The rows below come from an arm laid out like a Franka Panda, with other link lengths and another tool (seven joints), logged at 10 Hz.
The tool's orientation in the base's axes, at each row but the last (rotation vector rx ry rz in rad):
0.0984 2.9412 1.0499
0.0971 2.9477 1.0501
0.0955 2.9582 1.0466
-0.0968 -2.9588 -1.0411
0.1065 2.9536 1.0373
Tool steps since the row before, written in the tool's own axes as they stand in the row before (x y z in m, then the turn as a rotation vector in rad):
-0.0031 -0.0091 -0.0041 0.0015 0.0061 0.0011
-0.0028 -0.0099 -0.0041 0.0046 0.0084 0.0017
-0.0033 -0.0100 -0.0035 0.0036 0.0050 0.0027
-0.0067 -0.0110 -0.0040 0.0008 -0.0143 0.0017
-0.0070 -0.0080 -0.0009 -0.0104 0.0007 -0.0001
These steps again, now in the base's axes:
0.0025 -0.0098 -0.0026 -0.0011 0.0055 0.0030
0.0021 -0.0104 -0.0031 -0.0041 0.0079 0.0040
0.0026 -0.0101 -0.0036 -0.0032 0.0058 0.0011
0.0060 -0.0114 -0.0039 -0.0016 -0.0100 -0.0103
0.0065 -0.0073 -0.0044 0.0104 -0.0002 0.0004

